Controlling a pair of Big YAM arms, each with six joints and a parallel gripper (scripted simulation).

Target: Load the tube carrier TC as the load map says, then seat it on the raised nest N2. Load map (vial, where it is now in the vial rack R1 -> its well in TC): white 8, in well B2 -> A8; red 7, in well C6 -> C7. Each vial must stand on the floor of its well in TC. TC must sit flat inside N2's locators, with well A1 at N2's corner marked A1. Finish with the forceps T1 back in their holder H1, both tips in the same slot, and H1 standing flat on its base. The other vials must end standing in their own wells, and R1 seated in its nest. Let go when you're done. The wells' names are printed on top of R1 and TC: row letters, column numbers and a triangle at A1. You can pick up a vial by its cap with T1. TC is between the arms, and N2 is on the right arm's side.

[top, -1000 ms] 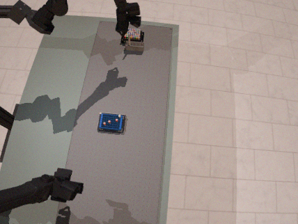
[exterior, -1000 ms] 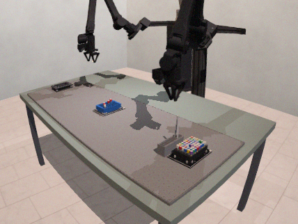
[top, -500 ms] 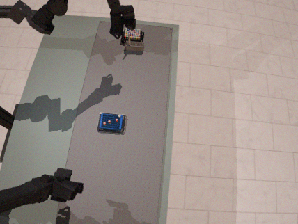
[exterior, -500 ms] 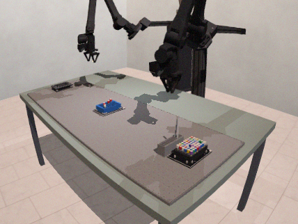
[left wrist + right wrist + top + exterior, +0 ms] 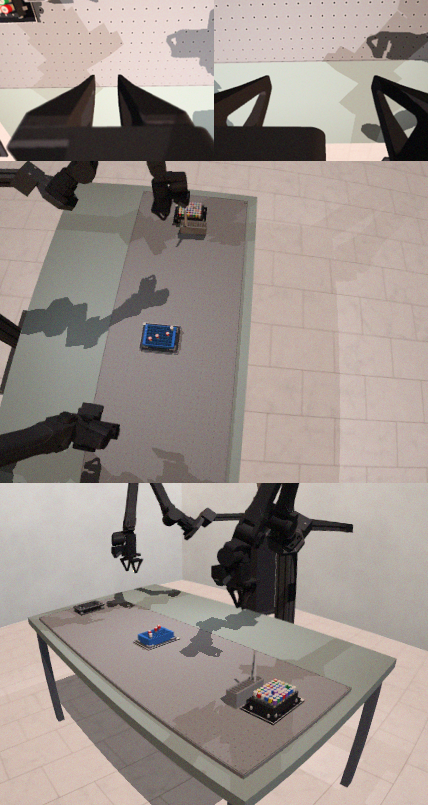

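Now: right hand 410 mm to the right of the tube carrier, 220 mm above it and 70 mm short of it. From my right hand the other things lie so: holder 970 mm to the left, 220 mm below, 60 mm ahead; then raised nest 260 mm to the right, 210 mm below, 190 mm ahead.
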